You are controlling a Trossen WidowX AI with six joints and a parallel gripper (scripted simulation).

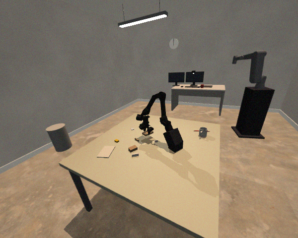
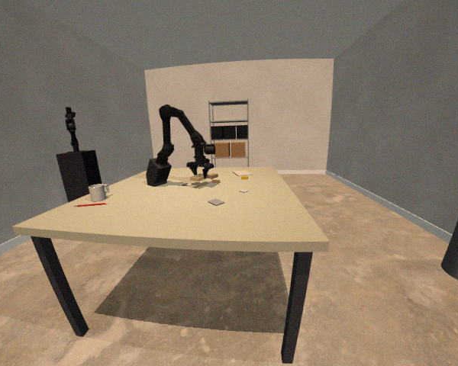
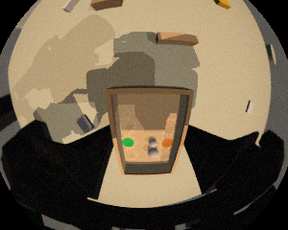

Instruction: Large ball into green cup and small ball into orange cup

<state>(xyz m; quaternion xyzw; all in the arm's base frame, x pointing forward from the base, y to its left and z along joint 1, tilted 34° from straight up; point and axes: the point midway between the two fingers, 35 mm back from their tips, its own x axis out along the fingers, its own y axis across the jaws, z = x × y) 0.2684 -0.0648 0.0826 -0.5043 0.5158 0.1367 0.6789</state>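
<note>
Now: the wooden puzzle 10 mm behind my hand, 10 mm to the right of it and 30 mm below it. Also, from my hand: flat wooden piece 100 mm ahead, 60 mm to the left, 80 mm below; then yellow block 330 mm ahead, 110 mm to the left, 80 mm below; then brown block 90 mm ahead, 220 mm to the left, 80 mm below.
</note>
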